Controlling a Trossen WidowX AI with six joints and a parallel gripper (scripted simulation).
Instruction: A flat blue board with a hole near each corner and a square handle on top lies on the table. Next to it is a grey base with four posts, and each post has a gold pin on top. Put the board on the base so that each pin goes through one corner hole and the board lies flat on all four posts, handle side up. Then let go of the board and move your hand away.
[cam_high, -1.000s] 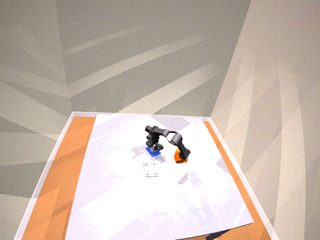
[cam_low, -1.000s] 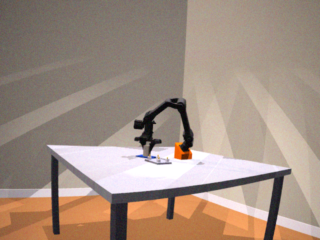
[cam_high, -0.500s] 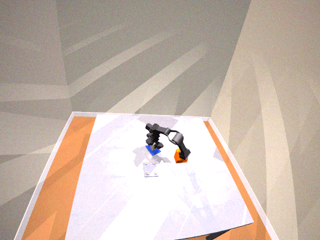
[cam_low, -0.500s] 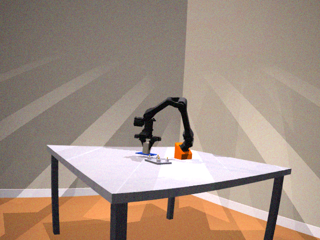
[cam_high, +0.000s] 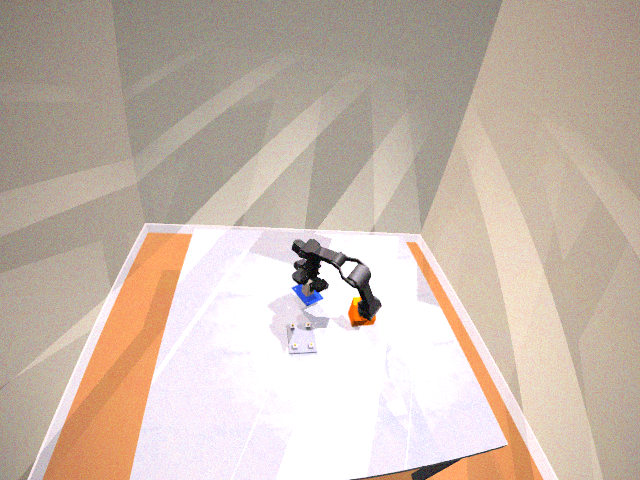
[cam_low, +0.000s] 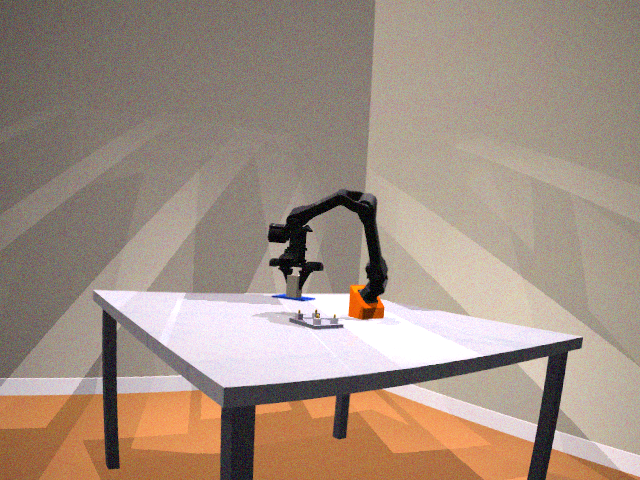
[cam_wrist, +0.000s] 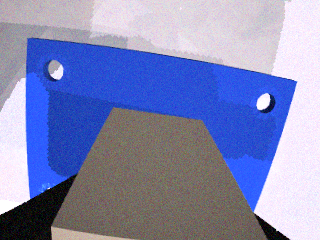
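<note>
Now: the grey base 200 mm to the left of my gripper tip, 80 mm below it and 60 mm ahead of it. Also, from my gripper tip: blue board 10 mm below.
</note>
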